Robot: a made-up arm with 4 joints.
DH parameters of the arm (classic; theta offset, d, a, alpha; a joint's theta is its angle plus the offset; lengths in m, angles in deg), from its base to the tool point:
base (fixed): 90 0.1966 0 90
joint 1: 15.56 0 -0.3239 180
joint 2: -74.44 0.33 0.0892 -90
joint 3: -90 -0.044 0.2 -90
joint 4: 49.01 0 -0.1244 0
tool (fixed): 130.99 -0.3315 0 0
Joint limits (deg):
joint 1: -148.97..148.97
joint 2: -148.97..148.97
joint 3: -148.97..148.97
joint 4: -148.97..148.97
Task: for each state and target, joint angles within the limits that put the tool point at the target. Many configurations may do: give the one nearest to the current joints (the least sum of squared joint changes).
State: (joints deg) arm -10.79 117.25 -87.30 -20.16
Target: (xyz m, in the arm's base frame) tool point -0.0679 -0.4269 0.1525
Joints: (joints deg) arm 2.55 121.39 -64.58 -24.39
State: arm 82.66 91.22 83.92 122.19
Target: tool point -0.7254 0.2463 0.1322
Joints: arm 82.90 121.89 76.83 113.52
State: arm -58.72 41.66 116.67 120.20
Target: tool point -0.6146 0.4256 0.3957
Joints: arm -102.93 8.55 97.77 131.68
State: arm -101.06 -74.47 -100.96 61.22
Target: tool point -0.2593 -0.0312 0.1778
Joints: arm -94.27 -89.79 -48.74 75.61
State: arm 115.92 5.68 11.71 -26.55
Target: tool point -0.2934 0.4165 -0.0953
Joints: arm 105.44 15.91 -19.69 -34.21
